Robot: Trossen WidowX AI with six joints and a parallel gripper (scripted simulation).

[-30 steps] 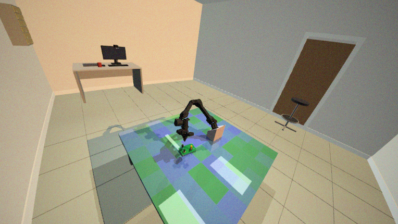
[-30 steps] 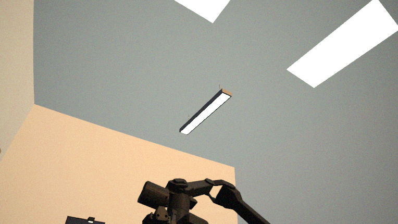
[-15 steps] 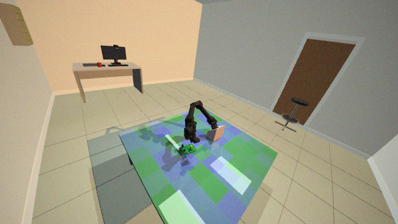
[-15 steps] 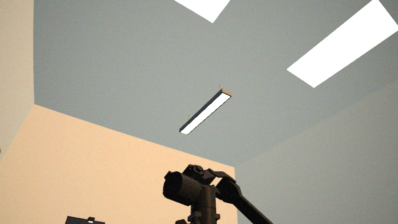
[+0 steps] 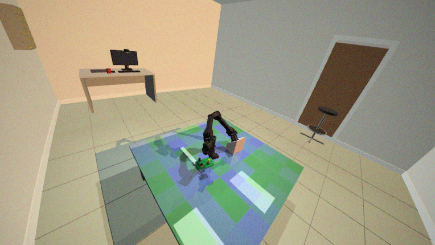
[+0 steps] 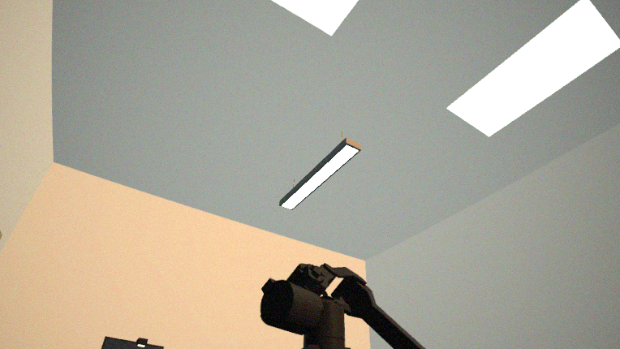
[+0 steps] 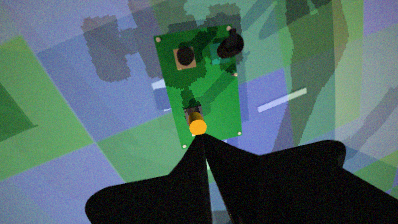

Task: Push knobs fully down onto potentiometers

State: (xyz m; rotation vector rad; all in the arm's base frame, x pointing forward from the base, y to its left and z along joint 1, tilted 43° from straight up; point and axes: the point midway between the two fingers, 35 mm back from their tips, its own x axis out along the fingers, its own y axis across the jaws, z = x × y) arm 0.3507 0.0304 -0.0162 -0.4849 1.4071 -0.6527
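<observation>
My gripper tip is now 40 mm above the orange knob.
</observation>
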